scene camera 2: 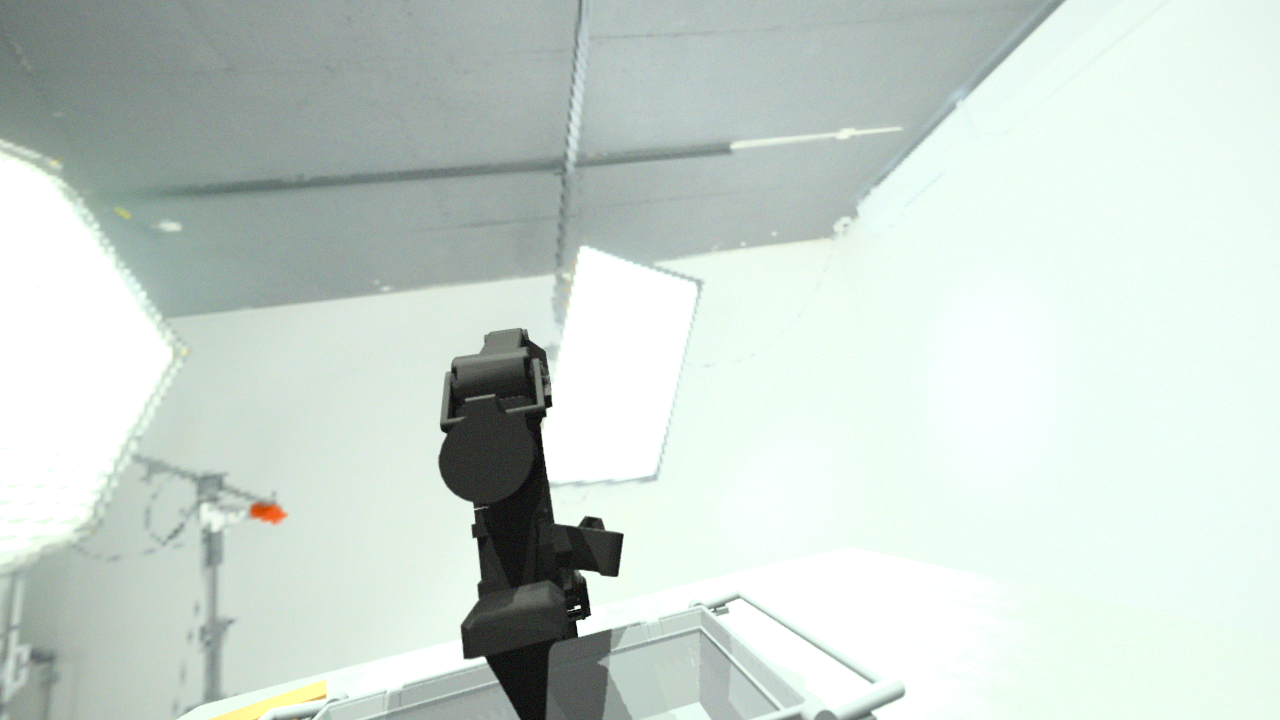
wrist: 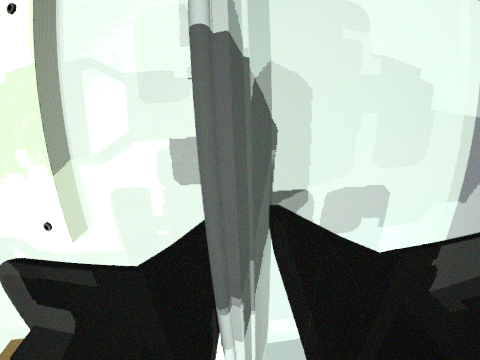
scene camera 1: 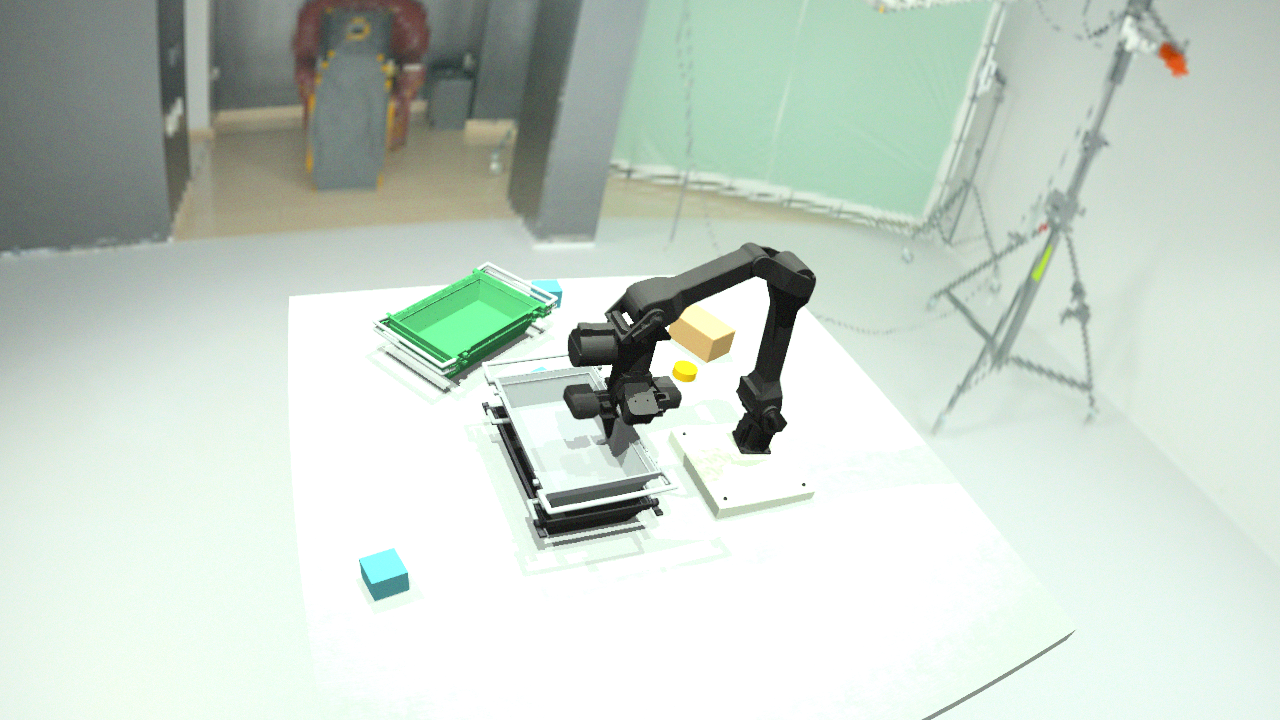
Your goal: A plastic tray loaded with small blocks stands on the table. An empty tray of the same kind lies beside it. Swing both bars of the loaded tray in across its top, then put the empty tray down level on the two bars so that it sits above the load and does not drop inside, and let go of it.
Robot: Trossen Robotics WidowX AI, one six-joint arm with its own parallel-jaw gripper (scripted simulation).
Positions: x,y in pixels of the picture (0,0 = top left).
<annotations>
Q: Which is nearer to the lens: the cyan cube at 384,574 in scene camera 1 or the tan box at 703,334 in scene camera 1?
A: The cyan cube.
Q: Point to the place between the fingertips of my gripper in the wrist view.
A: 249,215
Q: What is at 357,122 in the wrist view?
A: A grey tray.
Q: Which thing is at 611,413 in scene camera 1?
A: My gripper.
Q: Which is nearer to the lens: the grey tray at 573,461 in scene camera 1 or the cyan cube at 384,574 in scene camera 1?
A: The cyan cube.
</annotations>
